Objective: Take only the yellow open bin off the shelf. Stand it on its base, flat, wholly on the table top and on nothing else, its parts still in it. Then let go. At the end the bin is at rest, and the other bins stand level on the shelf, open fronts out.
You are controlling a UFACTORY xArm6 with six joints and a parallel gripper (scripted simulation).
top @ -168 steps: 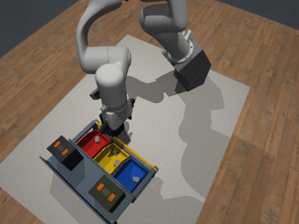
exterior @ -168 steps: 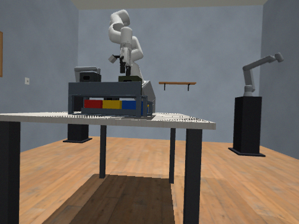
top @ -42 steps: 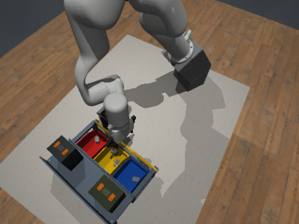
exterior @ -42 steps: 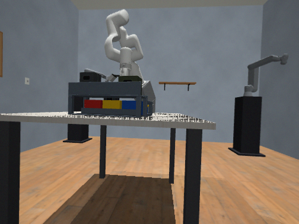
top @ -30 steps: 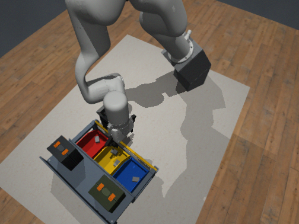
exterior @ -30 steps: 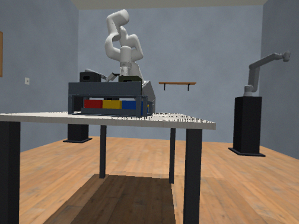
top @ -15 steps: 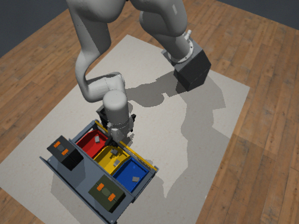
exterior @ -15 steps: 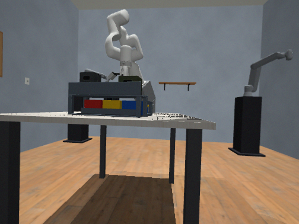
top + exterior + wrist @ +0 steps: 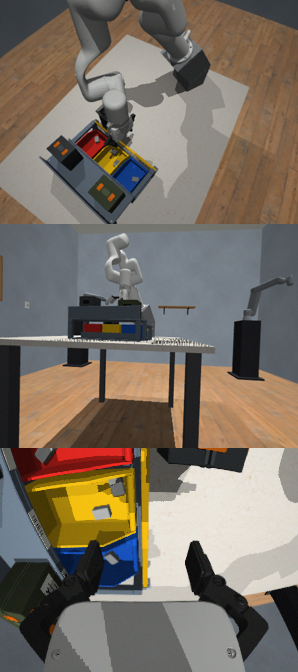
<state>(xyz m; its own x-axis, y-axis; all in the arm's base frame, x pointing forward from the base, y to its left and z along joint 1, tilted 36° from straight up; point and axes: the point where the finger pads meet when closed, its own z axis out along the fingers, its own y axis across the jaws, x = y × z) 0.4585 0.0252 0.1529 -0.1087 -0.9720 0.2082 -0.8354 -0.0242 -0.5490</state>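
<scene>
The thin yellow bar lies 10 cm below my hand. The rest, counted from my hand: red bin 12 cm to the right, 11 cm below, 9 cm ahead; blue bin 12 cm ahead, 11 cm below, 10 cm to the left; yellow open bin 11 cm below, 10 cm ahead, 1 cm to the right.
</scene>
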